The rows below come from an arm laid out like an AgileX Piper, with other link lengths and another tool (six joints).
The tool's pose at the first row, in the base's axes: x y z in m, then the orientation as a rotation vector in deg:
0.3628 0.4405 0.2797 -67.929 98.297 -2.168
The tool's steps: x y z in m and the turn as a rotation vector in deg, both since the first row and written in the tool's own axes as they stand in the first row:
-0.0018 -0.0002 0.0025 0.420 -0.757 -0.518
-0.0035 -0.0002 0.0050 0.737 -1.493 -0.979
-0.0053 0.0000 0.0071 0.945 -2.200 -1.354
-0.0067 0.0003 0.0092 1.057 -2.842 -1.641
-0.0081 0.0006 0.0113 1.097 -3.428 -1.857
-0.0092 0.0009 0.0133 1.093 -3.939 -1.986
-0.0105 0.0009 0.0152 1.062 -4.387 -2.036
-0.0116 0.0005 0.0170 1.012 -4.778 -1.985
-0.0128 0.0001 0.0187 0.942 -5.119 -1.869
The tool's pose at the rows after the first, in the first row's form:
0.3648 0.4429 0.2798 -67.940 97.247 -2.388
0.3666 0.4453 0.2798 -67.979 96.270 -2.497
0.3680 0.4476 0.2799 -68.025 95.391 -2.479
0.3694 0.4498 0.2797 -68.076 94.640 -2.365
0.3707 0.4519 0.2795 -68.127 93.995 -2.181
0.3720 0.4538 0.2791 -68.148 93.474 -1.953
0.3734 0.4556 0.2791 -68.133 93.060 -1.692
0.3750 0.4571 0.2792 -68.056 92.760 -1.389
0.3765 0.4585 0.2794 -67.948 92.544 -1.060

